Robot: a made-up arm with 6 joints. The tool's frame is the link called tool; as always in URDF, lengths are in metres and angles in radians. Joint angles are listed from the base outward.
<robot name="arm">
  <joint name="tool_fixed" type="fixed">
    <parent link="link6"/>
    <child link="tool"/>
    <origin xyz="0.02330 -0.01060 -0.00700" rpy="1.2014 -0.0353 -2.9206"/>
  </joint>
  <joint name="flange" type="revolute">
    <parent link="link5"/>
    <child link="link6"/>
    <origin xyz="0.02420 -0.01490 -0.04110" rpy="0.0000 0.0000 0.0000"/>
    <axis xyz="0 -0.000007 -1"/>
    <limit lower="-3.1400" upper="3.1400"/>
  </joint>
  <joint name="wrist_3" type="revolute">
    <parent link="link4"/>
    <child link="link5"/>
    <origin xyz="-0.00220 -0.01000 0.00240" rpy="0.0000 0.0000 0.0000"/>
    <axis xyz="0 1 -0.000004"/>
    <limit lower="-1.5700" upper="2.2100"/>
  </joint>
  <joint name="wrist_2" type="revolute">
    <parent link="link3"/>
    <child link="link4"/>
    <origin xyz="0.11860 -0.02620 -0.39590" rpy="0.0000 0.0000 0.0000"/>
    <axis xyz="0 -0.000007 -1"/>
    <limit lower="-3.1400" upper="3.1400"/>
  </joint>
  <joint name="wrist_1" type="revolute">
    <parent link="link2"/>
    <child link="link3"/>
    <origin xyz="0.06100 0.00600 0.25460" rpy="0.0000 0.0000 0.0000"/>
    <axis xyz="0 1 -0.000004"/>
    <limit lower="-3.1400" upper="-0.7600"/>
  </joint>
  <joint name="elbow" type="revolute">
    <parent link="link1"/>
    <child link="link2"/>
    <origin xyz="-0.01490 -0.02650 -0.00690" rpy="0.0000 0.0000 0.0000"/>
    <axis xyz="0 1 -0.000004"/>
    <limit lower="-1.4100" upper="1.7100"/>
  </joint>
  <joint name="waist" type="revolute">
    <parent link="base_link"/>
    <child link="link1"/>
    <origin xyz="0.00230 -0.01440 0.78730" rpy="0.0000 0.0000 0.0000"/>
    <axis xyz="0 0 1"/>
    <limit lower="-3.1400" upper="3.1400"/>
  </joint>
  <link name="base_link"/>
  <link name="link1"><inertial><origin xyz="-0.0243 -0.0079 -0.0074"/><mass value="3.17"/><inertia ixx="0.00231" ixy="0" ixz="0" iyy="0.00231" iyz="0" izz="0.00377"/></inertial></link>
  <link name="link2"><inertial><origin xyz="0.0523 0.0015 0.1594"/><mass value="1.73"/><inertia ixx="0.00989" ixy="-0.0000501" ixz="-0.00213" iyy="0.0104" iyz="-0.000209" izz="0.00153"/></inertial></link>
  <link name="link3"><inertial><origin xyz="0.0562 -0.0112 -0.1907"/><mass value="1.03"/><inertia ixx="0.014" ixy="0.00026" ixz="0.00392" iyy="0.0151" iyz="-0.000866" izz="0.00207"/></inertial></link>
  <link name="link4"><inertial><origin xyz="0.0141 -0.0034 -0.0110"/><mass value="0.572"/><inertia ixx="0.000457" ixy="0" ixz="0" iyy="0.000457" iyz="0" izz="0.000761"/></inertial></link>
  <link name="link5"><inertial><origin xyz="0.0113 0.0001 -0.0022"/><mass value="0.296"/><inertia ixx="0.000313" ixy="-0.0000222" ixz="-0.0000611" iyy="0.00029" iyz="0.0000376" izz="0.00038"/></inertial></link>
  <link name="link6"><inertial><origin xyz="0.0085 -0.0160 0.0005"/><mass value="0.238"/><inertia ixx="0.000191" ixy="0" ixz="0" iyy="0.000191" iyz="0" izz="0.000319"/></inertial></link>
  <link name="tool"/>
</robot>
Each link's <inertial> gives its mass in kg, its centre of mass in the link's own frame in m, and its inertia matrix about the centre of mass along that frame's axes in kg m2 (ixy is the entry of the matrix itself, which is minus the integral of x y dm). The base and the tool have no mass. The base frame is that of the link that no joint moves.
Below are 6 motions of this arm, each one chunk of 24 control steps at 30 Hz.
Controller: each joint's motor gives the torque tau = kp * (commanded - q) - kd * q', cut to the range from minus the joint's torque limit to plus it. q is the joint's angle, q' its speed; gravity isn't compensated. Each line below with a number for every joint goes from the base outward.
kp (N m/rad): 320 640 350 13 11 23
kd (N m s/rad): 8.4 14 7.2 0.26 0.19 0.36
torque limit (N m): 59 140 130 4.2 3.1 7.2
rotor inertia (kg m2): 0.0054 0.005 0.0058 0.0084 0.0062 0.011
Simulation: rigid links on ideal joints. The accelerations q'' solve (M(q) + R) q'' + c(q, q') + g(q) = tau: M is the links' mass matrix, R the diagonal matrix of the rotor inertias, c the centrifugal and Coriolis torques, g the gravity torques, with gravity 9.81 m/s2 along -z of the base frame. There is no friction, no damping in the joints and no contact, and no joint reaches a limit. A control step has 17 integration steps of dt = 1/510 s. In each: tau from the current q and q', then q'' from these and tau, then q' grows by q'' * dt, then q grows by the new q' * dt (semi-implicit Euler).
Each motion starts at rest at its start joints. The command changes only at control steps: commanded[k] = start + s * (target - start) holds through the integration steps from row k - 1 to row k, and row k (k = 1, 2, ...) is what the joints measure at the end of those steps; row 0 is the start. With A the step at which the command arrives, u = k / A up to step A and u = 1 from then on. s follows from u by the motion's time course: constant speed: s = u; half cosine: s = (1 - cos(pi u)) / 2; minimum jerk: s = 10 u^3 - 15 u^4 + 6 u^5; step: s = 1 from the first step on.
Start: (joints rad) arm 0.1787 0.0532 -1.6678 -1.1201 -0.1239 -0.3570
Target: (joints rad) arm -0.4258 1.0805 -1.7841 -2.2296 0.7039 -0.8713
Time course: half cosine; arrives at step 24
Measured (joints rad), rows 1 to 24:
1: 0.1771 0.0590 -1.6637 -1.1244 -0.1258 -0.3588
2: 0.1720 0.0755 -1.6592 -1.1397 -0.1191 -0.3652
3: 0.1623 0.0995 -1.6571 -1.1663 -0.0983 -0.3767
4: 0.1472 0.1295 -1.6587 -1.2008 -0.0699 -0.3923
5: 0.1269 0.1653 -1.6633 -1.2408 -0.0391 -0.4113
6: 0.1021 0.2076 -1.6694 -1.2863 -0.0050 -0.4335
7: 0.0735 0.2568 -1.6757 -1.3387 0.0350 -0.4589
8: 0.0418 0.3128 -1.6815 -1.3983 0.0815 -0.4871
9: 0.0075 0.3742 -1.6867 -1.4642 0.1325 -0.5177
10: -0.0292 0.4397 -1.6920 -1.5344 0.1858 -0.5500
11: -0.0678 0.5074 -1.6977 -1.6068 0.2402 -0.5833
12: -0.1078 0.5759 -1.7041 -1.6799 0.2949 -0.6172
13: -0.1486 0.6442 -1.7111 -1.7524 0.3495 -0.6510
14: -0.1893 0.7111 -1.7183 -1.8235 0.4031 -0.6841
15: -0.2291 0.7759 -1.7252 -1.8924 0.4548 -0.7161
16: -0.2671 0.8375 -1.7317 -1.9580 0.5035 -0.7464
17: -0.3026 0.8950 -1.7376 -2.0194 0.5482 -0.7746
18: -0.3347 0.9473 -1.7428 -2.0753 0.5882 -0.8000
19: -0.3629 0.9934 -1.7475 -2.1245 0.6228 -0.8223
20: -0.3868 1.0325 -1.7515 -2.1662 0.6517 -0.8410
21: -0.4059 1.0639 -1.7549 -2.1995 0.6745 -0.8558
22: -0.4201 1.0872 -1.7576 -2.2239 0.6909 -0.8665
23: -0.4292 1.1019 -1.7595 -2.2391 0.7007 -0.8729
24: -0.4331 1.1078 -1.7604 -2.2448 0.7037 -0.8749

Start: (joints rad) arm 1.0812 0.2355 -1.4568 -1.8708 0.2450 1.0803
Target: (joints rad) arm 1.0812 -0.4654 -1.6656 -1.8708 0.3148 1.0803
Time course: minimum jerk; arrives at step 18
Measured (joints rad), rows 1 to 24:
1: 1.0810 0.2401 -1.4509 -1.8719 0.2447 1.0804
2: 1.0810 0.2457 -1.4391 -1.8783 0.2445 1.0808
3: 1.0813 0.2414 -1.4309 -1.8889 0.2447 1.0810
4: 1.0820 0.2202 -1.4329 -1.8971 0.2461 1.0809
5: 1.0826 0.1806 -1.4463 -1.8980 0.2497 1.0806
6: 1.0829 0.1254 -1.4679 -1.8924 0.2559 1.0805
7: 1.0828 0.0592 -1.4933 -1.8850 0.2637 1.0805
8: 1.0824 -0.0136 -1.5193 -1.8799 0.2716 1.0806
9: 1.0818 -0.0893 -1.5447 -1.8780 0.2790 1.0806
10: 1.0815 -0.1650 -1.5692 -1.8778 0.2858 1.0806
11: 1.0812 -0.2380 -1.5929 -1.8773 0.2922 1.0806
12: 1.0807 -0.3052 -1.6150 -1.8758 0.2983 1.0806
13: 1.0801 -0.3637 -1.6346 -1.8735 0.3036 1.0807
14: 1.0796 -0.4107 -1.6503 -1.8713 0.3078 1.0808
15: 1.0793 -0.4441 -1.6610 -1.8701 0.3106 1.0809
16: 1.0792 -0.4636 -1.6662 -1.8701 0.3120 1.0809
17: 1.0795 -0.4707 -1.6661 -1.8714 0.3122 1.0809
18: 1.0801 -0.4688 -1.6618 -1.8741 0.3117 1.0810
19: 1.0808 -0.4633 -1.6552 -1.8780 0.3109 1.0810
20: 1.0814 -0.4585 -1.6499 -1.8820 0.3100 1.0810
21: 1.0817 -0.4566 -1.6478 -1.8843 0.3095 1.0810
22: 1.0817 -0.4575 -1.6490 -1.8838 0.3096 1.0810
23: 1.0814 -0.4598 -1.6517 -1.8813 0.3102 1.0810
24: 1.0811 -0.4619 -1.6540 -1.8787 0.3109 1.0810

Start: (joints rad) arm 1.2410 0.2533 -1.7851 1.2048 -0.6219 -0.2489
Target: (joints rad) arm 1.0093 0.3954 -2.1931 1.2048 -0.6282 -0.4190
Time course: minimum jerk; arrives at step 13
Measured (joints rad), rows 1 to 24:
1: 1.2403 0.2585 -1.7809 1.2075 -0.6245 -0.2492
2: 1.2375 0.2712 -1.7789 1.2191 -0.6241 -0.2516
3: 1.2302 0.2869 -1.7903 1.2352 -0.6183 -0.2591
4: 1.2153 0.3025 -1.8206 1.2454 -0.6133 -0.2737
5: 1.1912 0.3172 -1.8683 1.2441 -0.6135 -0.2948
6: 1.1588 0.3318 -1.9275 1.2339 -0.6177 -0.3198
7: 1.1215 0.3472 -1.9906 1.2223 -0.6228 -0.3459
8: 1.0840 0.3633 -2.0503 1.2149 -0.6271 -0.3704
9: 1.0510 0.3789 -2.1011 1.2128 -0.6301 -0.3911
10: 1.0258 0.3923 -2.1396 1.2139 -0.6320 -0.4063
11: 1.0098 0.4020 -2.1642 1.2161 -0.6330 -0.4155
12: 1.0029 0.4075 -2.1758 1.2180 -0.6331 -0.4190
13: 1.0030 0.4100 -2.1780 1.2199 -0.6325 -0.4187
14: 1.0065 0.4118 -2.1771 1.2226 -0.6314 -0.4174
15: 1.0099 0.4132 -2.1758 1.2254 -0.6300 -0.4170
16: 1.0115 0.4139 -2.1752 1.2271 -0.6293 -0.4172
17: 1.0112 0.4139 -2.1752 1.2269 -0.6295 -0.4173
18: 1.0100 0.4133 -2.1758 1.2255 -0.6303 -0.4174
19: 1.0090 0.4126 -2.1765 1.2240 -0.6310 -0.4175
20: 1.0086 0.4121 -2.1770 1.2230 -0.6312 -0.4176
21: 1.0087 0.4120 -2.1771 1.2230 -0.6311 -0.4176
22: 1.0091 0.4122 -2.1769 1.2235 -0.6309 -0.4175
23: 1.0094 0.4125 -2.1766 1.2242 -0.6306 -0.4175
24: 1.0095 0.4128 -2.1763 1.2247 -0.6305 -0.4174

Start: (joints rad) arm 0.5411 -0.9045 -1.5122 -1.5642 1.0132 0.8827
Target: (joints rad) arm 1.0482 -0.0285 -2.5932 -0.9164 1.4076 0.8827
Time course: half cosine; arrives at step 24
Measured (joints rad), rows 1 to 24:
1: 0.5426 -0.9050 -1.5104 -1.5634 1.0162 0.8838
2: 0.5478 -0.8960 -1.5219 -1.5584 1.0230 0.8849
3: 0.5572 -0.8792 -1.5436 -1.5459 1.0315 0.8846
4: 0.5706 -0.8554 -1.5738 -1.5265 1.0424 0.8841
5: 0.5879 -0.8247 -1.6120 -1.5020 1.0568 0.8841
6: 0.6086 -0.7879 -1.6574 -1.4736 1.0744 0.8843
7: 0.6326 -0.7455 -1.7093 -1.4415 1.0943 0.8843
8: 0.6593 -0.6983 -1.7669 -1.4061 1.1161 0.8842
9: 0.6882 -0.6473 -1.8292 -1.3676 1.1395 0.8842
10: 0.7189 -0.5931 -1.8952 -1.3268 1.1642 0.8842
11: 0.7509 -0.5367 -1.9637 -1.2846 1.1899 0.8842
12: 0.7837 -0.4791 -2.0335 -1.2416 1.2161 0.8842
13: 0.8167 -0.4211 -2.1034 -1.1986 1.2422 0.8843
14: 0.8494 -0.3638 -2.1724 -1.1563 1.2680 0.8843
15: 0.8811 -0.3081 -2.2392 -1.1153 1.2929 0.8843
16: 0.9115 -0.2552 -2.3028 -1.0764 1.3165 0.8844
17: 0.9398 -0.2058 -2.3620 -1.0403 1.3385 0.8844
18: 0.9657 -0.1608 -2.4160 -1.0075 1.3585 0.8845
19: 0.9887 -0.1211 -2.4637 -0.9787 1.3760 0.8845
20: 1.0084 -0.0874 -2.5044 -0.9543 1.3908 0.8845
21: 1.0243 -0.0601 -2.5373 -0.9348 1.4026 0.8846
22: 1.0364 -0.0398 -2.5619 -0.9205 1.4112 0.8846
23: 1.0442 -0.0267 -2.5776 -0.9115 1.4165 0.8846
24: 1.0477 -0.0212 -2.5843 -0.9082 1.4183 0.8846

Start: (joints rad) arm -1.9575 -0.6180 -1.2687 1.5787 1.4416 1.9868
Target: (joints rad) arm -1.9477 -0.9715 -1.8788 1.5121 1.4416 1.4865
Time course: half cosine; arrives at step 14
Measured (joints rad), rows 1 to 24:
1: -1.9575 -0.6197 -1.2637 1.5775 1.4432 1.9813
2: -1.9562 -0.6219 -1.2703 1.5735 1.4434 1.9623
3: -1.9543 -0.6345 -1.2965 1.5681 1.4396 1.9301
4: -1.9531 -0.6607 -1.3441 1.5627 1.4370 1.8890
5: -1.9527 -0.6980 -1.4083 1.5575 1.4379 1.8417
6: -1.9526 -0.7416 -1.4812 1.5519 1.4407 1.7893
7: -1.9525 -0.7870 -1.5564 1.5453 1.4433 1.7336
8: -1.9522 -0.8314 -1.6296 1.5381 1.4449 1.6776
9: -1.9516 -0.8731 -1.6984 1.5309 1.4461 1.6245
10: -1.9510 -0.9109 -1.7607 1.5245 1.4473 1.5771
11: -1.9505 -0.9437 -1.8140 1.5192 1.4488 1.5378
12: -1.9503 -0.9700 -1.8559 1.5154 1.4504 1.5085
13: -1.9503 -0.9880 -1.8839 1.5130 1.4520 1.4907
14: -1.9504 -0.9963 -1.8959 1.5123 1.4531 1.4852
15: -1.9501 -0.9946 -1.8942 1.5125 1.4532 1.4874
16: -1.9490 -0.9865 -1.8854 1.5126 1.4517 1.4888
17: -1.9475 -0.9780 -1.8762 1.5119 1.4492 1.4872
18: -1.9467 -0.9732 -1.8711 1.5110 1.4477 1.4857
19: -1.9466 -0.9732 -1.8713 1.5106 1.4478 1.4859
20: -1.9471 -0.9764 -1.8749 1.5111 1.4490 1.4867
21: -1.9477 -0.9802 -1.8790 1.5117 1.4502 1.4873
22: -1.9481 -0.9825 -1.8814 1.5122 1.4508 1.4874
23: -1.9482 -0.9828 -1.8817 1.5122 1.4508 1.4874
24: -1.9480 -0.9816 -1.8803 1.5119 1.4503 1.4872

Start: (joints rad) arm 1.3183 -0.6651 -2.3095 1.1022 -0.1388 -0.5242
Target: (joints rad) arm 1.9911 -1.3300 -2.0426 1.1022 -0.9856 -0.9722
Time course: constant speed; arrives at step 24
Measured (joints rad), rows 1 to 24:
1: 1.3400 -0.6835 -2.2926 1.1085 -0.1607 -0.5371
2: 1.3678 -0.7109 -2.2818 1.1198 -0.2090 -0.5600
3: 1.3950 -0.7439 -2.2762 1.1199 -0.2579 -0.5815
4: 1.4217 -0.7784 -2.2721 1.1086 -0.2969 -0.6003
5: 1.4487 -0.8114 -2.2662 1.0964 -0.3309 -0.6190
6: 1.4764 -0.8412 -2.2569 1.0915 -0.3658 -0.6382
7: 1.5049 -0.8681 -2.2446 1.0942 -0.4016 -0.6569
8: 1.5337 -0.8936 -2.2309 1.1002 -0.4366 -0.6750
9: 1.5624 -0.9192 -2.2174 1.1050 -0.4706 -0.6931
10: 1.5907 -0.9461 -2.2053 1.1067 -0.5048 -0.7117
11: 1.6186 -0.9744 -2.1948 1.1055 -0.5402 -0.7305
12: 1.6463 -1.0037 -2.1851 1.1027 -0.5764 -0.7495
13: 1.6739 -1.0331 -2.1757 1.1000 -0.6126 -0.7684
14: 1.7017 -1.0621 -2.1657 1.0982 -0.6483 -0.7872
15: 1.7298 -1.0904 -2.1550 1.0977 -0.6836 -0.8059
16: 1.7579 -1.1181 -2.1437 1.0982 -0.7186 -0.8245
17: 1.7862 -1.1457 -2.1323 1.0990 -0.7535 -0.8431
18: 1.8144 -1.1733 -2.1210 1.0995 -0.7885 -0.8617
19: 1.8424 -1.2012 -2.1100 1.0994 -0.8236 -0.8804
20: 1.8704 -1.2294 -2.0993 1.0988 -0.8588 -0.8991
21: 1.8984 -1.2578 -2.0887 1.0980 -0.8940 -0.9178
22: 1.9263 -1.2861 -2.0781 1.0972 -0.9291 -0.9365
23: 1.9543 -1.3142 -2.0674 1.0967 -0.9642 -0.9552
24: 1.9824 -1.3422 -2.0565 1.0965 -0.9992 -0.9738

